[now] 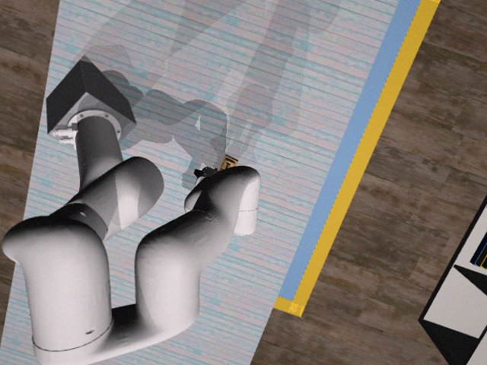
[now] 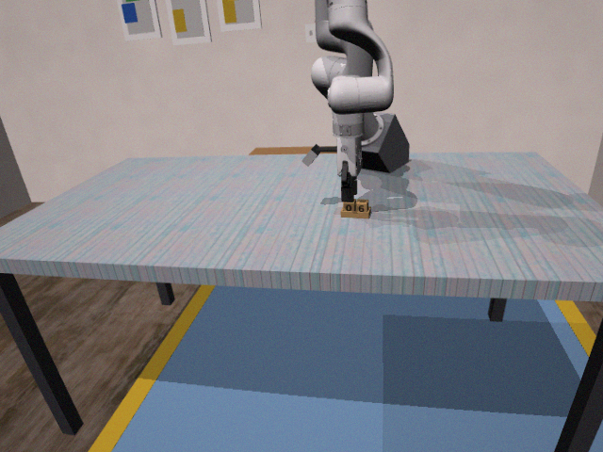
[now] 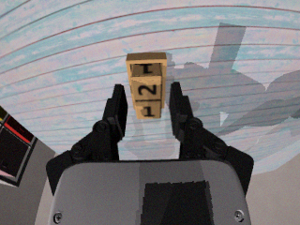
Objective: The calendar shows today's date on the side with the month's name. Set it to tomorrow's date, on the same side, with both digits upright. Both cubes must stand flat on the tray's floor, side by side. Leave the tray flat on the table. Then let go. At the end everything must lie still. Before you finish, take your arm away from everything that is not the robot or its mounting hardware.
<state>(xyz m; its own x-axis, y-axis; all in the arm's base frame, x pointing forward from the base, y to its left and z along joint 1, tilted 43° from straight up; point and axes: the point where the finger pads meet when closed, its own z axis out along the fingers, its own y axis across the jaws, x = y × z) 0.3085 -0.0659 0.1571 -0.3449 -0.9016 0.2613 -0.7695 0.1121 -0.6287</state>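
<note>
The wooden calendar tray is 60 mm below my hand, 20 mm to the left of it and 10 mm ahead of it. Also, from my hand: wooden digit cube (40 mm below, 30 mm to the left, 10 mm ahead).
</note>
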